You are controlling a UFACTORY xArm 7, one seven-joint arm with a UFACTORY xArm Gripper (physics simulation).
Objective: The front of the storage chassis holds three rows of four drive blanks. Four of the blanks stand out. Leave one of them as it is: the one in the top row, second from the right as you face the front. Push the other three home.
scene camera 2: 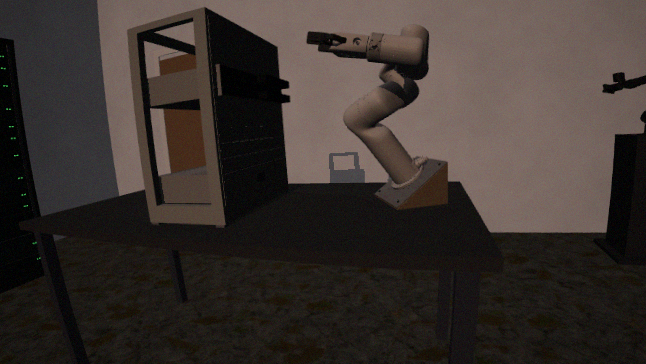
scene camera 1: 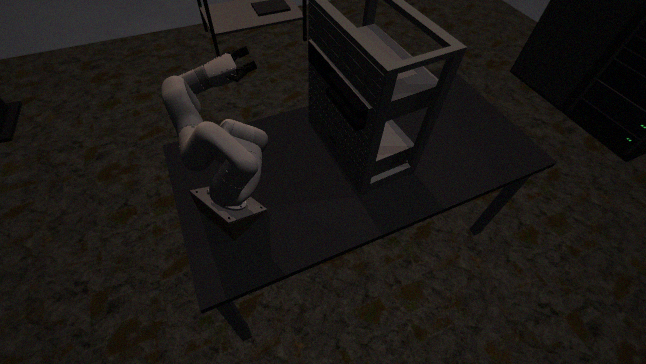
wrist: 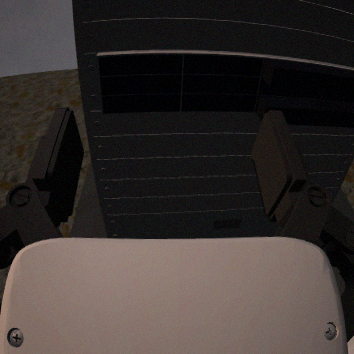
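Where they show: gripper, fingertip midpoint: (scene camera 2: 313,41) (scene camera 1: 251,56) (wrist: 168,128); arm's base, link origin: (scene camera 2: 408,177).
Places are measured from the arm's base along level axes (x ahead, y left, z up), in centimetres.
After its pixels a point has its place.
Note:
The storage chassis (scene camera 1: 325,70) @(x 46.2, y 22.8, z 34.4 cm) (scene camera 2: 240,84) @(x 45.6, y 27.2, z 33.8 cm) (wrist: 142,85) @(x 45.0, y 31.9, z 33.9 cm) is a dark band across the front of a tall rack. In the wrist view its two left columns look flush. Dark drive blanks (scene camera 1: 348,106) @(x 45.9, y -0.5, z 36.2 cm) (scene camera 2: 284,84) @(x 46.1, y -1.4, z 36.6 cm) (wrist: 310,82) @(x 44.6, y 9.3, z 36.7 cm) stand out on the right half. In scene camera 2 an upper and a lower projection show with a gap between them; the exact blanks are too dark to tell apart. My gripper (scene camera 1: 249,58) @(x 20.2, y 26.8, z 42.3 cm) (scene camera 2: 315,41) @(x 20.2, y 26.8, z 42.3 cm) (wrist: 168,128) @(x 20.2, y 26.8, z 42.3 cm) is open and empty, pointing at the rack front from a distance, slightly above the chassis in scene camera 2.
The rack (scene camera 1: 378,130) @(x 54.1, y -8.7, z 30.4 cm) (scene camera 2: 214,150) @(x 46.1, y 41.1, z 14.6 cm) stands on the dark table (scene camera 1: 320,225) @(x 31.6, y -17.2, z -7.7 cm) (scene camera 2: 325,230) @(x 16.2, y 36.7, z -7.7 cm), with my arm's wedge base (scene camera 1: 232,220) @(x -0.3, y -11.6, z 4.5 cm) (scene camera 2: 425,192) @(x -6.6, y 9.4, z -3.2 cm) at the other end. Dark cabinets (scene camera 1: 575,65) (scene camera 2: 15,150) stand beyond the table. A side table (scene camera 1: 235,22) stands behind.

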